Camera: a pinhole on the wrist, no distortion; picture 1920 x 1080 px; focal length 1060.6 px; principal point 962.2 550.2 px. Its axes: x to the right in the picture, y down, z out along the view. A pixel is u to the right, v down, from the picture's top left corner.
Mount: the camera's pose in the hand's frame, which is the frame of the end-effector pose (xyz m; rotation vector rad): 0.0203 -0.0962 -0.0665 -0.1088 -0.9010 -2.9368
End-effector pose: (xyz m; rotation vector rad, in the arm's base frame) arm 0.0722 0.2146 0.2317 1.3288 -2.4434 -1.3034
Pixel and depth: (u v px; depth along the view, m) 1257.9 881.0 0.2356
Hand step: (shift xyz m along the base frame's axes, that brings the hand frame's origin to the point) -0.0386 0.1250 -0.1222
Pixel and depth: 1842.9 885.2 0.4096
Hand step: 0.0136 0.4501 -0.1403
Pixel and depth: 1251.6 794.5 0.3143
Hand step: -0.0854 0.1911 -0.1282
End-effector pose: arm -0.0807 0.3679 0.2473 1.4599 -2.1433 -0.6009
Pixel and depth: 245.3 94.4 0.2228
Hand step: -0.1697 -0.1187 0.0518
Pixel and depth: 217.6 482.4 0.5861
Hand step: -0.5693 -0.2988 -0.0545
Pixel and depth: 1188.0 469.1 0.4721
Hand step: -0.3114 0.1500 -0.1393
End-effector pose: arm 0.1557 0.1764 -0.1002 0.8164 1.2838 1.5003
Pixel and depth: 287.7 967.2 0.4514
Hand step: 0.2369 0.4481 0.0742
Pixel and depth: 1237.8 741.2 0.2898
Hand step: 0.1982 0.0339 0.0692
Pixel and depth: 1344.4 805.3 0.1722
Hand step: 0.1138 0.0052 -0.0094
